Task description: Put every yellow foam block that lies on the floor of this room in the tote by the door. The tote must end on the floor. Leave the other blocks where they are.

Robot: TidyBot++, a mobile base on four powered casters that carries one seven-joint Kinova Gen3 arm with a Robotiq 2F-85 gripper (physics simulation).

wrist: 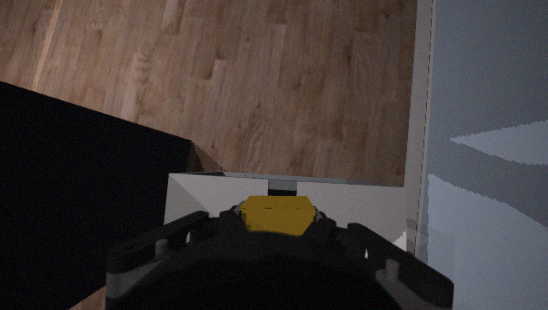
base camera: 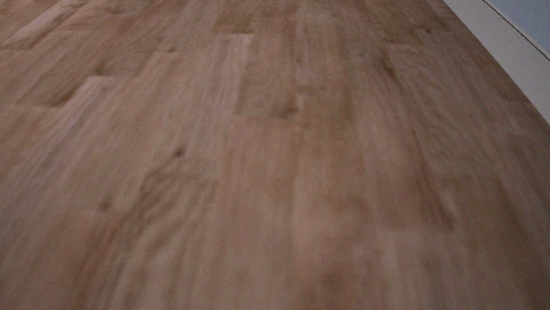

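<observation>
My gripper [wrist: 277,213] is shut on a yellow foam block [wrist: 277,222], at the lower middle of the wrist view. The block sits between the two black fingertips and is held above the white top of my own base [wrist: 350,202]. The tote does not show in the base camera view or in the wrist view. No block shows on the visible part of the floor [base camera: 260,175] [wrist: 300,90].
A large black object [wrist: 75,185] fills the left side of the wrist view, close beside my base. A pale baseboard [base camera: 505,55] [wrist: 419,100] and a blue-grey wall [base camera: 532,17] [wrist: 485,65] run along the right. A thin light strip [wrist: 47,40] crosses the floor at upper left.
</observation>
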